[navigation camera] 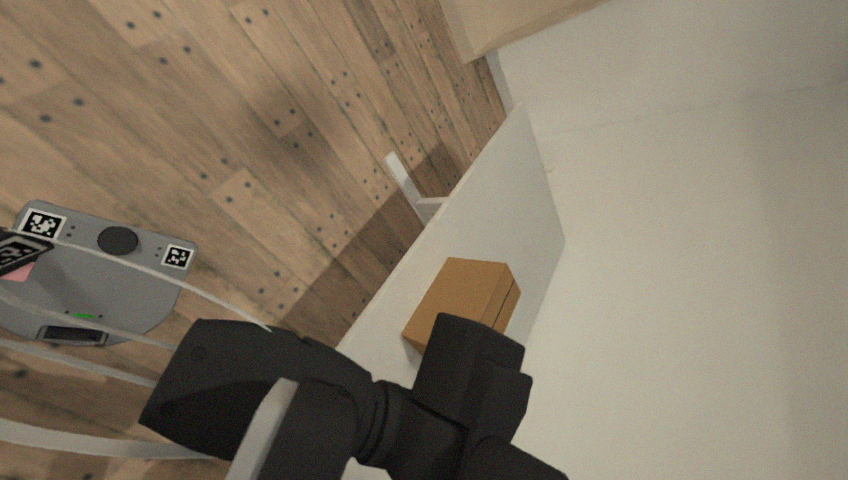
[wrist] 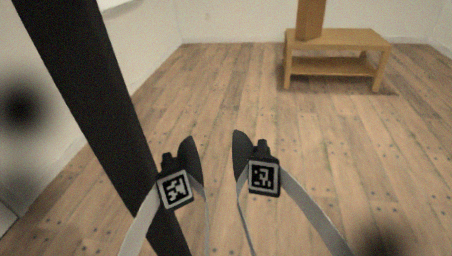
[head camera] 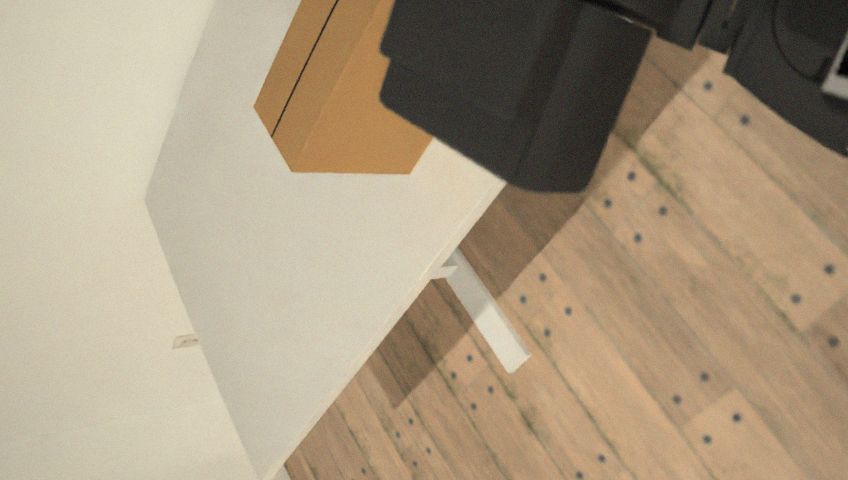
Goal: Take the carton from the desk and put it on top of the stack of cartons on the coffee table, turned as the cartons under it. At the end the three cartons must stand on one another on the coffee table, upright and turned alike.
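Seen in the pictures: robot's base at its link origin: [navigation camera: 117, 239].
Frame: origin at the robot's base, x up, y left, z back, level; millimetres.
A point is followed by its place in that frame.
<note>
The orange-brown carton [head camera: 357, 118] @[y -588, x 851, z -122 mm] [navigation camera: 464, 285] @[y -587, x 820, z -120 mm] stands on the white desk [head camera: 285, 267] @[y -861, x 720, z -430 mm] [navigation camera: 511, 196] @[y -892, x 720, z -503 mm]. A dark line runs along one of its sides, and black wrist parts hide some of it in the head and navigation views. My gripper [wrist: 215, 150] @[y 98, x 1005, z -12 mm] is partly open, with a gap between the fingertips and no carton between them. The carton does not show in the wrist view. Far off in the wrist view, the stack of cartons [wrist: 310, 20] stands at the left part of the wooden coffee table [wrist: 345, 37]; its top is cut off by the view's edge.
My black wrist body [head camera: 505, 89] @[y -141, x 1166, z -28 mm] [navigation camera: 255, 380] @[y -53, x 1090, z 0 mm] hangs close to the desk's long edge. A white desk foot [head camera: 493, 333] [navigation camera: 401, 178] reaches out over the wooden floor. My grey base [navigation camera: 124, 291] @[y -53, x 160, z 118 mm] is at the left of the navigation view. A pale wall runs behind the desk.
</note>
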